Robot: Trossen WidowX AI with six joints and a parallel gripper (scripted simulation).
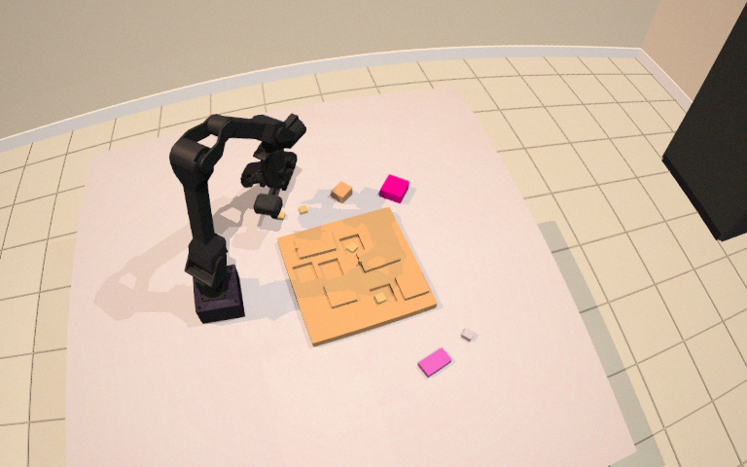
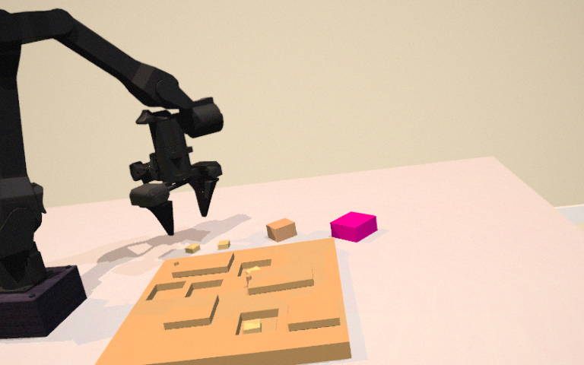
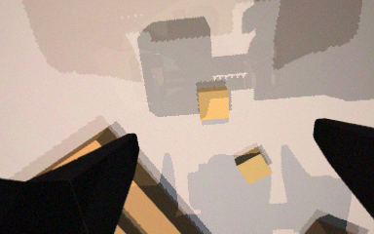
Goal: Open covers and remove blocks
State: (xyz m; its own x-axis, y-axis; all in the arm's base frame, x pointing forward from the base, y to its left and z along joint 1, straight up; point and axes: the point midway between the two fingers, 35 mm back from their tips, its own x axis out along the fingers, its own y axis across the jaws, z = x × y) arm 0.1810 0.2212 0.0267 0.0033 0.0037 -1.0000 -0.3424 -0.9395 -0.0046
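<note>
The orange block lies 17 cm ahead of my gripper tip, 4 cm to the left of it and 4 cm below it. Also, from my gripper tip: flat pink piece (47 cm to the right, 28 cm ahead, 4 cm below); magenta block (30 cm ahead, 4 cm below, 3 cm to the left); grey block (42 cm to the right, 37 cm ahead, 4 cm below).
</note>
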